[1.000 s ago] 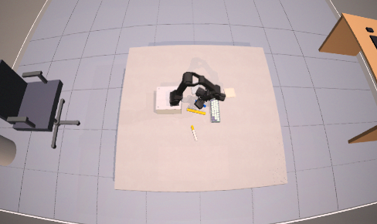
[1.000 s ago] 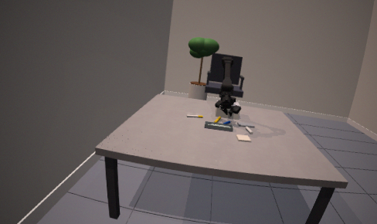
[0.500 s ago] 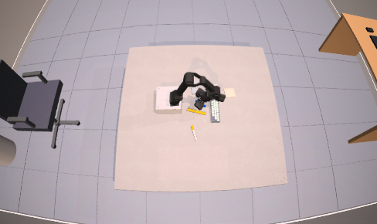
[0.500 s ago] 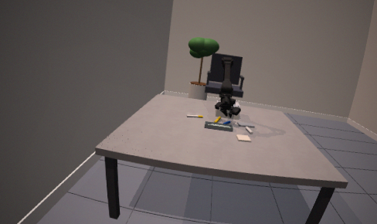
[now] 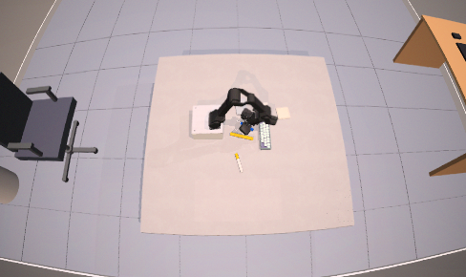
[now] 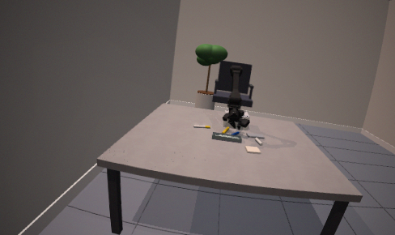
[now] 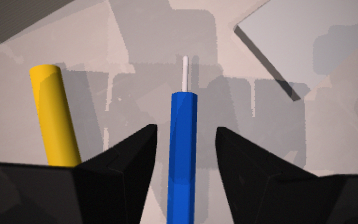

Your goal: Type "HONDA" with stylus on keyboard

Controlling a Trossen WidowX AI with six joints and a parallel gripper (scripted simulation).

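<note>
My gripper tip is now 10 mm past the blue stylus, 10 mm to the right of it and 30 mm above it. Also, from my gripper tip: grey stylus tip: 40 mm behind, 30 mm to the left, 30 mm below; then grey pad: 10 mm behind, 140 mm to the left, 40 mm below; then yellow bar: 20 mm behind, 80 mm to the right, 30 mm below.
</note>
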